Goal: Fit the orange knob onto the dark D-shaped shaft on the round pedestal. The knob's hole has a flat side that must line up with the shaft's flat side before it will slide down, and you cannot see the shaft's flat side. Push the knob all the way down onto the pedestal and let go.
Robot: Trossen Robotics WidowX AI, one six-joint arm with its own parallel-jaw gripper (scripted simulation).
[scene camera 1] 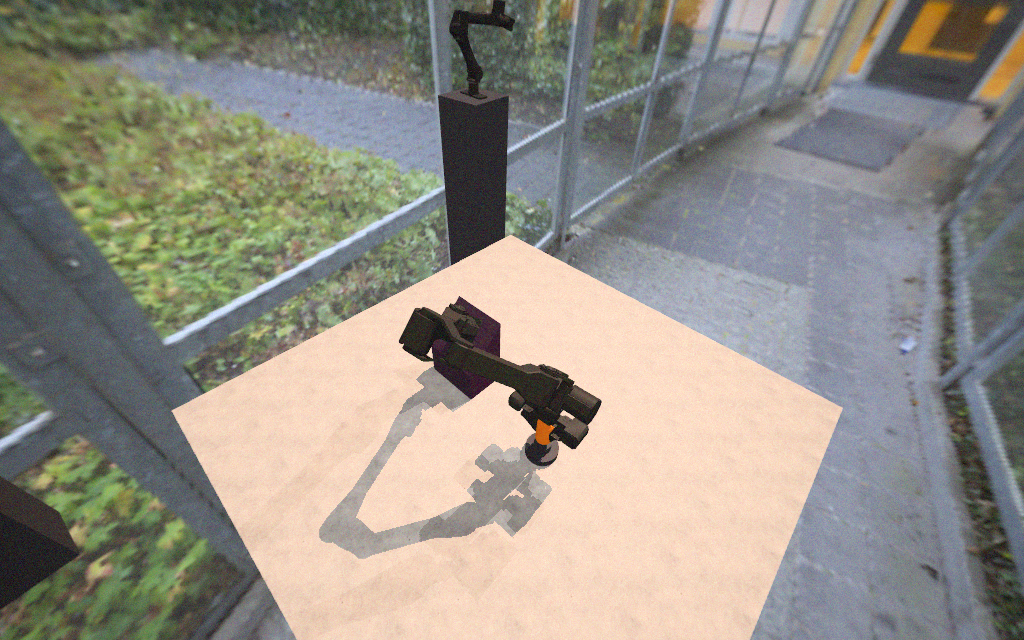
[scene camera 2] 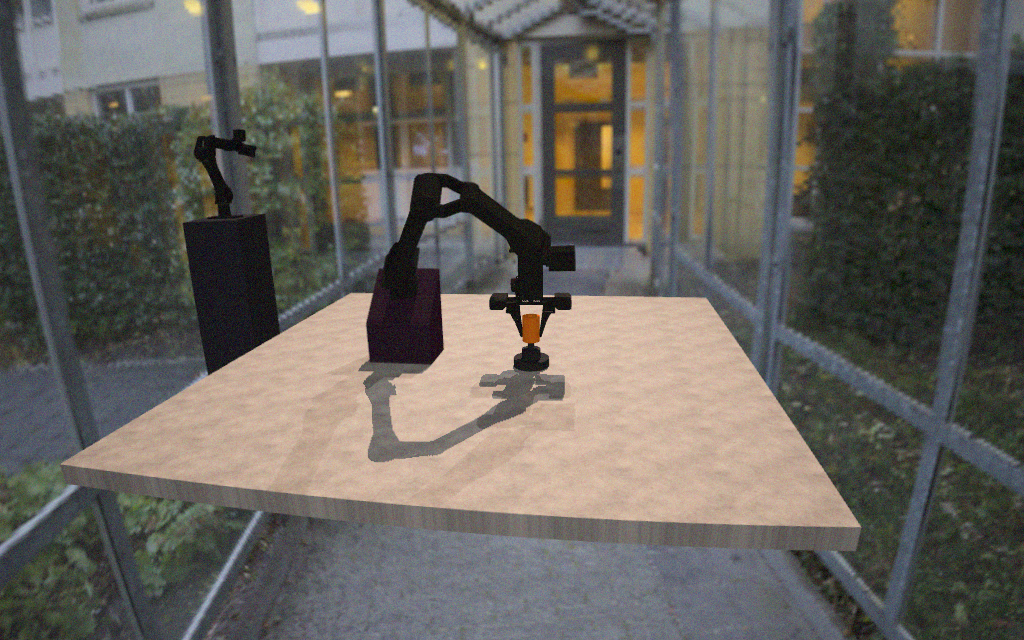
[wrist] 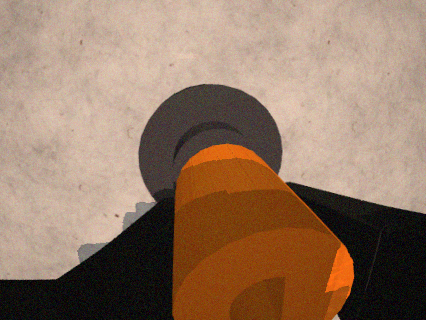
Note:
My gripper (scene camera 2: 531, 336) carries an orange knob (wrist: 241, 236). Further things: a pedestal (scene camera 1: 541, 455).
My gripper is seen too in scene camera 1 (scene camera 1: 543, 435) and in the wrist view (wrist: 228, 201). The pedestal shows as well in scene camera 2 (scene camera 2: 531, 359) and in the wrist view (wrist: 197, 117).

